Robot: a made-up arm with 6 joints. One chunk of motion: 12 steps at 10 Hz.
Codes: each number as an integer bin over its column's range. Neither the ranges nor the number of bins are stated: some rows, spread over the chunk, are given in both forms.
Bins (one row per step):
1: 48 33 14 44 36 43
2: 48 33 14 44 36 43
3: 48 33 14 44 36 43
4: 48 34 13 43 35 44
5: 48 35 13 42 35 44
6: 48 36 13 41 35 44
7: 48 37 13 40 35 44
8: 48 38 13 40 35 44
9: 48 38 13 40 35 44
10: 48 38 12 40 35 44
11: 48 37 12 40 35 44
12: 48 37 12 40 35 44
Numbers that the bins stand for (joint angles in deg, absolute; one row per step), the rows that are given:
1: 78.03 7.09 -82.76 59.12 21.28 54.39
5: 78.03 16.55 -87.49 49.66 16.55 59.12
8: 78.03 30.74 -87.49 40.20 16.55 59.12
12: 78.03 26.01 -92.22 40.20 16.55 59.12
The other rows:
2: 78.03 7.09 -82.76 59.12 21.28 54.39
3: 78.03 7.09 -82.76 59.12 21.28 54.39
4: 78.03 11.82 -87.49 54.39 16.55 59.12
6: 78.03 21.28 -87.49 44.93 16.55 59.12
7: 78.03 26.01 -87.49 40.20 16.55 59.12
9: 78.03 30.74 -87.49 40.20 16.55 59.12
10: 78.03 30.74 -92.22 40.20 16.55 59.12
11: 78.03 26.01 -92.22 40.20 16.55 59.12

